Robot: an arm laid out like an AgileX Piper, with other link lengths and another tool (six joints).
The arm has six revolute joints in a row. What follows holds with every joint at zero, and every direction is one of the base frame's.
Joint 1 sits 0.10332 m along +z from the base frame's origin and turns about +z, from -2.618 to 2.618 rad.
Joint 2 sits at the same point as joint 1 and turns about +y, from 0 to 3.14 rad.
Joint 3 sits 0.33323 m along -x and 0.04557 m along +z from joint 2 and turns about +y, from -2.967 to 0 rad.
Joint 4 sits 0.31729 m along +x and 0.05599 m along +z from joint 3 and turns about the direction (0.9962, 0, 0.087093), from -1.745 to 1.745 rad.
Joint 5 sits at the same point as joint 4 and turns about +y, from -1.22 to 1.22 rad.
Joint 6 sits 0.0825 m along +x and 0.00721 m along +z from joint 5 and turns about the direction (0.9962, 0, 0.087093), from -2.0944 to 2.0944 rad.
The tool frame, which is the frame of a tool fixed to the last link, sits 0.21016 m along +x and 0.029 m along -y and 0.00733 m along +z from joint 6; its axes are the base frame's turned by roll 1.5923, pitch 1.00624 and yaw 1.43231 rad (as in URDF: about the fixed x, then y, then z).
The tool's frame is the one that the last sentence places.
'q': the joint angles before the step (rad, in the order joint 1, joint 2, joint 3, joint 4, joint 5, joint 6). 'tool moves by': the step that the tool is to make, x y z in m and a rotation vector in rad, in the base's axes. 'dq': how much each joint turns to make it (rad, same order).
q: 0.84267 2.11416 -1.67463 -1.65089 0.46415 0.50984
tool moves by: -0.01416 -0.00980 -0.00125 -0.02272 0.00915 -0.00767
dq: 0.01263 -0.04646 0.06702 0.00775 0.02161 -0.00918
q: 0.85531 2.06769 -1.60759 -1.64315 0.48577 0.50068
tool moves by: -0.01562 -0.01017 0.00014 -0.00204 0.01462 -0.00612
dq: 0.01217 -0.05246 0.07099 0.00376 0.01382 0.01375
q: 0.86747 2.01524 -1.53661 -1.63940 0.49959 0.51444
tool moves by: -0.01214 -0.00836 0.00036 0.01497 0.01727 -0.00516
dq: 0.00742 -0.04287 0.05494 0.00370 0.00358 0.02536
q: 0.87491 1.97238 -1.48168 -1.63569 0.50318 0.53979
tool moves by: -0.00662 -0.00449 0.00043 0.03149 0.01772 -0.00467
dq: 0.00201 -0.02528 0.03002 0.00072 -0.00605 0.03754
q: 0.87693 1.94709 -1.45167 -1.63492 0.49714 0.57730
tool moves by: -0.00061 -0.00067 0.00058 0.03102 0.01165 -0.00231
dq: -0.00314 -0.00613 0.00522 -0.00415 -0.01114 0.03435
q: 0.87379 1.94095 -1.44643 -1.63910 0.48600 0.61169
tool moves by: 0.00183 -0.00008 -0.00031 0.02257 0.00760 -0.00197
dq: -0.00521 0.00161 -0.00223 -0.00658 -0.01017 0.02705
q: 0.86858 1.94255 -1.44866 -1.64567 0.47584 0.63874
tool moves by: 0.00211 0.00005 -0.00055 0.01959 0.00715 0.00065
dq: -0.00648 0.00183 -0.00208 -0.00799 -0.01289 0.02448
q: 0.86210 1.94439 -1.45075 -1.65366 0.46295 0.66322
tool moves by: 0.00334 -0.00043 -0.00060 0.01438 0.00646 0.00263
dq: -0.00953 0.00288 -0.00424 -0.00537 -0.01630 0.01525
